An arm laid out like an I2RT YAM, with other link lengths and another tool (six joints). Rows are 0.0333 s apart.
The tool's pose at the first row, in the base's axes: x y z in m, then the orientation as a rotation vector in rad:
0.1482 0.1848 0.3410 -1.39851 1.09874 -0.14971
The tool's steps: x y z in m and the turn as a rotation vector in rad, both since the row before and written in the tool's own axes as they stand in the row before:
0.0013 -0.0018 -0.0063 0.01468 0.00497 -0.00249
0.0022 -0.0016 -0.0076 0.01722 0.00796 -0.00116
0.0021 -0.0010 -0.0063 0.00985 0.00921 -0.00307
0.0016 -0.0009 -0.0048 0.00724 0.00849 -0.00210
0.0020 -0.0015 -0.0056 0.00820 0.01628 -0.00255
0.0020 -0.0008 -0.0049 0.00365 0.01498 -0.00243
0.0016 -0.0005 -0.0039 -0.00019 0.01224 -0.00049
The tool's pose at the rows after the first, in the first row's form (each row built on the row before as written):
0.1455 0.1791 0.3431 -1.38712 1.09803 -0.16283
0.1422 0.1719 0.3448 -1.37282 1.10008 -0.17840
0.1393 0.1659 0.3457 -1.36618 1.10347 -0.19231
0.1371 0.1613 0.3465 -1.36124 1.10747 -0.20362
0.1348 0.1558 0.3477 -1.35589 1.11740 -0.22123
0.1326 0.1510 0.3483 -1.35439 1.12739 -0.23543
0.1307 0.1472 0.3486 -1.35504 1.13732 -0.24427

